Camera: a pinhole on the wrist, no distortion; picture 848 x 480 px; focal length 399.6 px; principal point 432.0 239.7 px. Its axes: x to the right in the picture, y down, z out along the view. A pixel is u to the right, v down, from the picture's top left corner.
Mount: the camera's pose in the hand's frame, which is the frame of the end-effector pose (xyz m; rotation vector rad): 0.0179 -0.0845 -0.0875 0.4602 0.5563 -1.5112
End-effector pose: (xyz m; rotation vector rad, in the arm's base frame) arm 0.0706 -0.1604 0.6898 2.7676 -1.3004 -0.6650
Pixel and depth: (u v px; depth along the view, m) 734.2 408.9 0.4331
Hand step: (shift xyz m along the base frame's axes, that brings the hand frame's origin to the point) 0.5473 0.2419 -0.2383
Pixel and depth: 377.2 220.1 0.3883
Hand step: 0.1184 0.2073 -0.2915
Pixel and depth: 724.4 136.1 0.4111
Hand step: 0.3562 0.4392 -0.1392
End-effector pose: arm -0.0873 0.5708 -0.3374 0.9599 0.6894 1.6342
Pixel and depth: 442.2 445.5 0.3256
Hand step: 0.2549 0.2663 -0.1060
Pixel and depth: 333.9 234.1 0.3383
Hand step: 0.3068 0.0840 -0.0578
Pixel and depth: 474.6 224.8 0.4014
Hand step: 0.3551 0.1126 -0.1873
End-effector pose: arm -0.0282 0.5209 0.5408 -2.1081 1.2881 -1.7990
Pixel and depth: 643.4 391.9 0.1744
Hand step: 0.1276 0.1138 0.2193
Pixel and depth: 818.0 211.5 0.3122
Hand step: 0.2549 0.3338 0.2967
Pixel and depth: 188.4 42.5 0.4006
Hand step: 0.4089 0.0125 -0.1612
